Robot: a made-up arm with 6 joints.
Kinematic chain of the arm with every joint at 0, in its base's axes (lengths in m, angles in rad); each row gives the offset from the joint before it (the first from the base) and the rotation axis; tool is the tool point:
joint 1: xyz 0 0 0.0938 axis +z
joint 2: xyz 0 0.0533 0 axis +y
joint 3: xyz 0 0 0.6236 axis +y
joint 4: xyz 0 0 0.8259 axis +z
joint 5: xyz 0 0 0 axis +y
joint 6: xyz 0 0 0.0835 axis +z
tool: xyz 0 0 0
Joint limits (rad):
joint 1: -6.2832..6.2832
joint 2: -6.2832..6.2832
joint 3: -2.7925..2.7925
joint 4: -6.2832..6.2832
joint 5: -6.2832..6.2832
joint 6: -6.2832..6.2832
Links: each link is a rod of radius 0.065 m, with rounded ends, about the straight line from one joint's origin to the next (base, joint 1, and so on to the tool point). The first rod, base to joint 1, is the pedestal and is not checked.
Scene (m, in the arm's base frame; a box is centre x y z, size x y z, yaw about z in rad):
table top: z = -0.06
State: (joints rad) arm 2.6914 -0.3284 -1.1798 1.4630 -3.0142 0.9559
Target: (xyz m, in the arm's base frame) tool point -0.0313 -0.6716 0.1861
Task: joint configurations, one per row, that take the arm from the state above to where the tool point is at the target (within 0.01 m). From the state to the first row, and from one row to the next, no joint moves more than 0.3 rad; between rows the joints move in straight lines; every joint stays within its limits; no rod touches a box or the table.
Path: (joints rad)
1: 2.4190 -0.3015 -1.4145 1.4626 -3.0426 0.9559
2: 2.1466 -0.2747 -1.6491 1.4622 -3.0710 0.9559
3: 1.8743 -0.2478 -1.8838 1.4618 -3.0994 0.9559
4: 1.6019 -0.2209 -2.1184 1.4614 -3.1277 0.9559

